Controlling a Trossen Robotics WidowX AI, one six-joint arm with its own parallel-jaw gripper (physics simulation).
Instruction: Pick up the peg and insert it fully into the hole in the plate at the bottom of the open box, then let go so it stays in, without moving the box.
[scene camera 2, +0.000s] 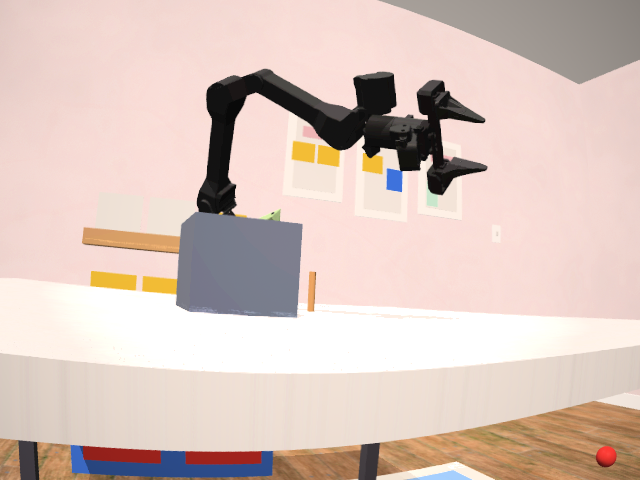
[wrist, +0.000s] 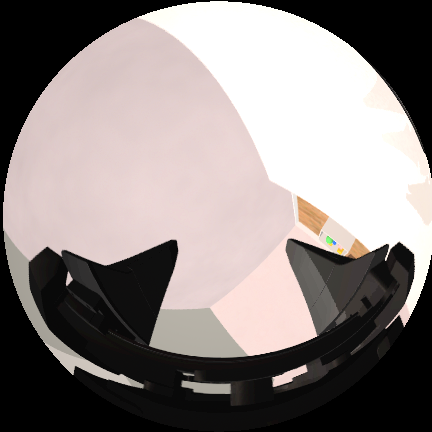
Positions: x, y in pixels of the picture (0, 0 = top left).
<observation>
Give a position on a grey-blue box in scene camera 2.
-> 232, 265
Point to the gripper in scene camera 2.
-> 486, 145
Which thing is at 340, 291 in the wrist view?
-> The gripper.
</observation>
